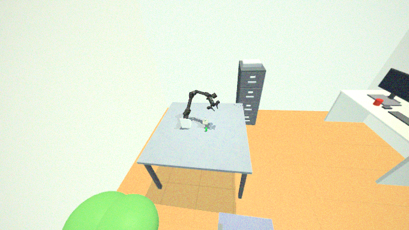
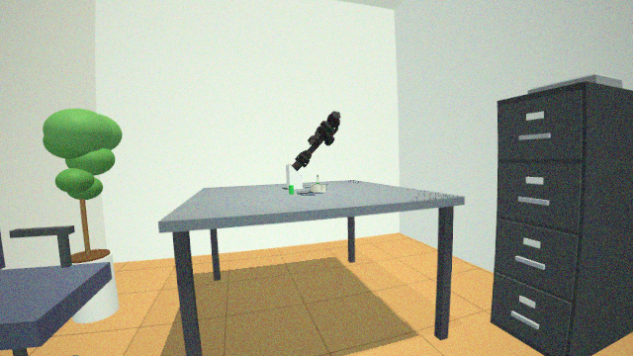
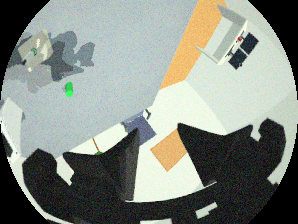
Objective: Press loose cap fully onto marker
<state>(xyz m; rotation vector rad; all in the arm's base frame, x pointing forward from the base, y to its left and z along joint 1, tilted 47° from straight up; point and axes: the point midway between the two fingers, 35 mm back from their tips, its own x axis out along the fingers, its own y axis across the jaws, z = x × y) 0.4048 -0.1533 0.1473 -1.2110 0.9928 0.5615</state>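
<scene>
The green cap lies 26 cm below my gripper tip, 15 cm behind it and 8 cm to the right of it. Also, from my gripper tip: holder block (27 cm below, 16 cm behind, 9 cm to the left).
</scene>
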